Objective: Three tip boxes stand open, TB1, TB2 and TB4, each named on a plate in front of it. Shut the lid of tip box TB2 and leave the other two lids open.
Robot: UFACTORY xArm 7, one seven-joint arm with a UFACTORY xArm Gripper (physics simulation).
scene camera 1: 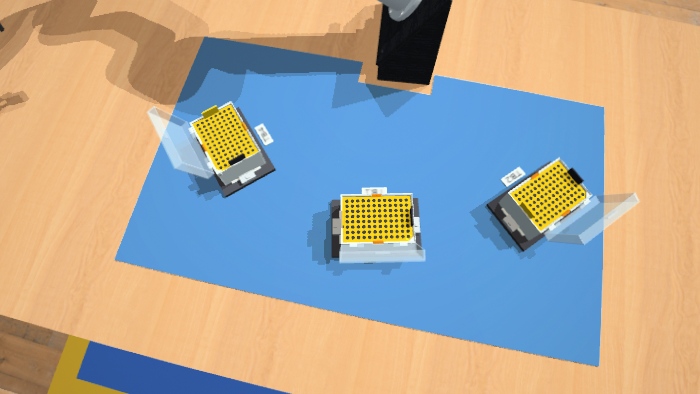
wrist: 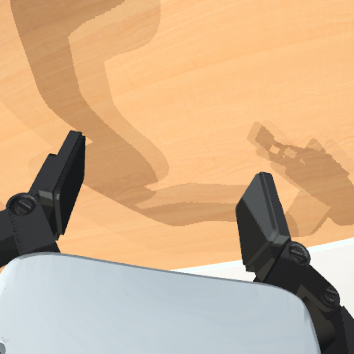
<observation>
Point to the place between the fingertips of my gripper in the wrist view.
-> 167, 172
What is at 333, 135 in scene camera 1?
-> A blue mat.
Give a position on a tip box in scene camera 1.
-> At 337, 225
</observation>
